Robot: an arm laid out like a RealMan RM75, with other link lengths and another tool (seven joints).
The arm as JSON. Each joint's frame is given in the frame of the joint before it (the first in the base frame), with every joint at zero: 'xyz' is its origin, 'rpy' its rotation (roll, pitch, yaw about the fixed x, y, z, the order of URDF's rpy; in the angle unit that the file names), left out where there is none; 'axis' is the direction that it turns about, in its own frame. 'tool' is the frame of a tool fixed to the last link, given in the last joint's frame.
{
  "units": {
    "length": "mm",
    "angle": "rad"
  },
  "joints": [
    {
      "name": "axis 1",
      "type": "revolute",
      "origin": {
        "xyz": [
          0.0,
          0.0,
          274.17
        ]
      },
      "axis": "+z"
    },
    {
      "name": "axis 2",
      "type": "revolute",
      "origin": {
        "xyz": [
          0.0,
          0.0,
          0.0
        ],
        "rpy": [
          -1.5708,
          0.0,
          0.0
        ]
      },
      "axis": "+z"
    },
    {
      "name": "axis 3",
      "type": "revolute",
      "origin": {
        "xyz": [
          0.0,
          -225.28,
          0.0
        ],
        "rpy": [
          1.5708,
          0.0,
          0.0
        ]
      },
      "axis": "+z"
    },
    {
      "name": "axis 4",
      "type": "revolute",
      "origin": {
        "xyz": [
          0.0,
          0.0,
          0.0
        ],
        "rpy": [
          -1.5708,
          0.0,
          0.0
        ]
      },
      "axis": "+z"
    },
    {
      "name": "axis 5",
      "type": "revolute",
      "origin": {
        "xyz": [
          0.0,
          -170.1,
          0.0
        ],
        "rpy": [
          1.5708,
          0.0,
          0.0
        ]
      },
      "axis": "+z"
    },
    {
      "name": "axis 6",
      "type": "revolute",
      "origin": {
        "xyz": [
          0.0,
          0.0,
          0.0
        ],
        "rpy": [
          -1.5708,
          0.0,
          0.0
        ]
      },
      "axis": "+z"
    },
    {
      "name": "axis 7",
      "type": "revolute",
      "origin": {
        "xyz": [
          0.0,
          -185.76,
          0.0
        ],
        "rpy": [
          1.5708,
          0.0,
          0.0
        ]
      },
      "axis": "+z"
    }
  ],
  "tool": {
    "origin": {
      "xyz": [
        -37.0,
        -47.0,
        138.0
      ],
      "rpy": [
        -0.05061,
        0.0,
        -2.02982
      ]
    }
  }
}
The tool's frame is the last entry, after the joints.
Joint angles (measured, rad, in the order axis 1, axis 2, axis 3, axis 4, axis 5, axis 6, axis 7), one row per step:
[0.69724 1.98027 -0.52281 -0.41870 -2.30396 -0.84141 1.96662]
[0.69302 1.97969 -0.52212 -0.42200 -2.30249 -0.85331 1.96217]
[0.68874 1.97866 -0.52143 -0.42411 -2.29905 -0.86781 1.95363]
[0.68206 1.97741 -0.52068 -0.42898 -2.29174 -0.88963 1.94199]
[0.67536 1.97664 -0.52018 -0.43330 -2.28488 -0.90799 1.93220]
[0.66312 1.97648 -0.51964 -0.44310 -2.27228 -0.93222 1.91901]
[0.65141 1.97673 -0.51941 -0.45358 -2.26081 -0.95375 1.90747]
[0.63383 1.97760 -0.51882 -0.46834 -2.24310 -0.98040 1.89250]
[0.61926 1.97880 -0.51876 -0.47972 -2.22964 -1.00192 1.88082]
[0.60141 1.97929 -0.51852 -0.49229 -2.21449 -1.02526 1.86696]
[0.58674 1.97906 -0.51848 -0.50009 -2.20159 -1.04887 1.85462]
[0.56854 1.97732 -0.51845 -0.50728 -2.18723 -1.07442 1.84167]
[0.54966 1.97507 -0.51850 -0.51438 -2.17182 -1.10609 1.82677]
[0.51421 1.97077 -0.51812 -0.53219 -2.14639 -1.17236 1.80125]
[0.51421 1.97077 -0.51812 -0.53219 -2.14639 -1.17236 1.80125]
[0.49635 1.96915 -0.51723 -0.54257 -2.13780 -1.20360 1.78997]
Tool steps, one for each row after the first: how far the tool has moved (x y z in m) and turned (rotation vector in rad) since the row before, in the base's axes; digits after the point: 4 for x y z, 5 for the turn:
[-0.0008 -0.0016 -0.0009 -0.00534 0.00343 0.00441]
[-0.0016 -0.0018 -0.0014 -0.00722 0.00412 0.00771]
[-0.0028 -0.0022 -0.0015 -0.00832 0.00782 0.01151]
[-0.0021 -0.0022 -0.0012 -0.00647 0.00715 0.00896]
[-0.0021 -0.0028 -0.0001 -0.00380 0.01027 0.01083]
[-0.0018 -0.0024 0.0004 -0.00209 0.00848 0.00994]
[-0.0017 -0.0033 0.0014 0.00112 0.01207 0.01097]
[-0.0012 -0.0031 0.0007 -0.00020 0.00962 0.00856]
[-0.0004 -0.0037 0.0015 0.00116 0.00912 0.00863]
[-0.0014 -0.0039 0.0000 -0.00287 0.01057 0.00907]
[-0.0001 -0.0050 0.0006 -0.00234 0.01136 0.00708]
[-0.0016 -0.0057 0.0001 -0.00501 0.01392 0.01127]
[-0.0048 -0.0112 0.0006 -0.01138 0.02608 0.02581]
[0.0000 0.0000 0.0000 0.00000 0.00000 0.00000]
[-0.0015 -0.0059 0.0006 -0.00564 0.00954 0.01149]

